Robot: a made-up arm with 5 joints.
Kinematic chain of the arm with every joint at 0, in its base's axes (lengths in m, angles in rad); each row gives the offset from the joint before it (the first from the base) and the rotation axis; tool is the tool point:
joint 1: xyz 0 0 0.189 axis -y
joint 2: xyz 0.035 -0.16 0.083 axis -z
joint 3: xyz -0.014 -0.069 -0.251 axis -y
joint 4: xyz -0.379 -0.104 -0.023 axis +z
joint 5: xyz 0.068 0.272 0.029 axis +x
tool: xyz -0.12 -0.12 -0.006
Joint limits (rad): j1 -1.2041..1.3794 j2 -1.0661..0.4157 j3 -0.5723..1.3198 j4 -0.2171..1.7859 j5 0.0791..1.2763
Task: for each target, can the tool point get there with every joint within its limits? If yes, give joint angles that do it. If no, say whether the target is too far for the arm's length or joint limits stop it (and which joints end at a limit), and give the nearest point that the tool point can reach.
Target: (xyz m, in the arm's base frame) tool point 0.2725 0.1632 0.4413
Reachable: no: joint limits stop it (at a limit: joint 1, joint 2, joint 3, joint 5) | nearest point -0.0622 -0.0245 0.5081 | short by 0.390 m
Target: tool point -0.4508 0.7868 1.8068
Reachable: no: too far | nearest point -0.2716 -0.0113 0.7218 | short by 1.359 m
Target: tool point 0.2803 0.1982 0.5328
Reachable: no: joint limits stop it (at a limit: joint 1, joint 2, joint 3, joint 5) | nearest point -0.0572 -0.0264 0.5406 | short by 0.406 m
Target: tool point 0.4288 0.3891 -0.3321
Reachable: no: joint limits stop it (at a limit: joint 1, joint 2, joint 5) | nearest point 0.3439 0.0626 -0.2730 | short by 0.342 m
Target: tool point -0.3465 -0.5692 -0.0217
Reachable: yes | joints -0.1903 -0.7593 0.0972 0.6167 0.4767
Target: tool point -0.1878 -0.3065 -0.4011
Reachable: yes | joints 0.1107 -0.2804 0.8749 0.4986 0.1948
